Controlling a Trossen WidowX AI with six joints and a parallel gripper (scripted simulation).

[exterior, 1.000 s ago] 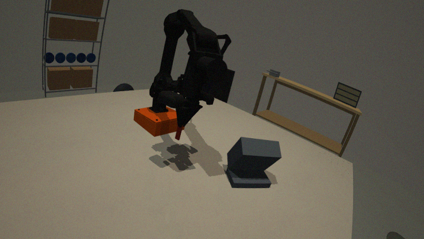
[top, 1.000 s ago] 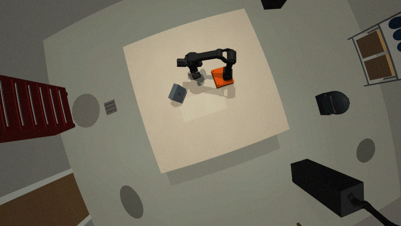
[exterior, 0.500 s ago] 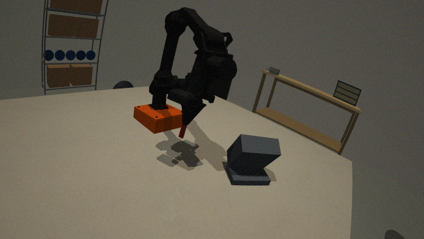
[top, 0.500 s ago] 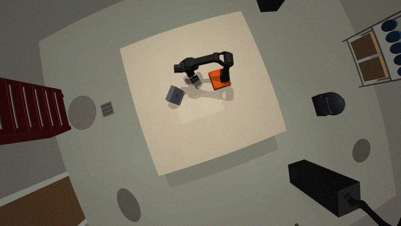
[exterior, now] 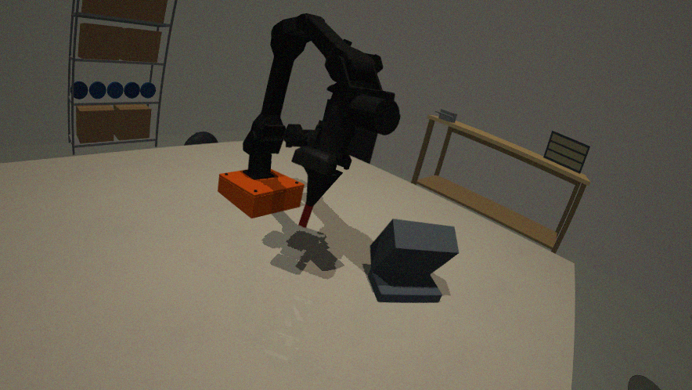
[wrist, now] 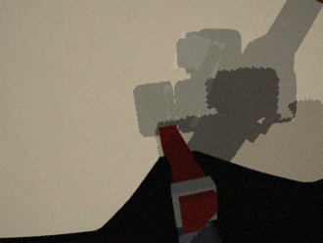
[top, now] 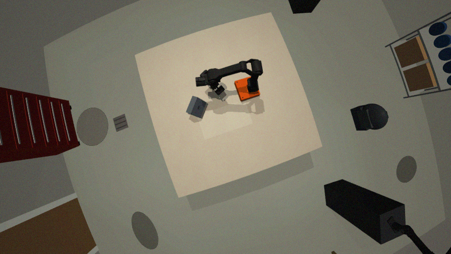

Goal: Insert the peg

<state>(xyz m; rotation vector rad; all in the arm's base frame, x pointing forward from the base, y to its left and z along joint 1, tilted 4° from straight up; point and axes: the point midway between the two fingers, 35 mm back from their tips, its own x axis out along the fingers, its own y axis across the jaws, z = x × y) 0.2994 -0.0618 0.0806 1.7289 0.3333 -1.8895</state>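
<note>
Right now my gripper tip is 150 mm short of the grey sloped panel, 140 mm to the right of it and 40 mm above it. From my gripper tip the other things lie so: red peg: 20 mm above.
</note>
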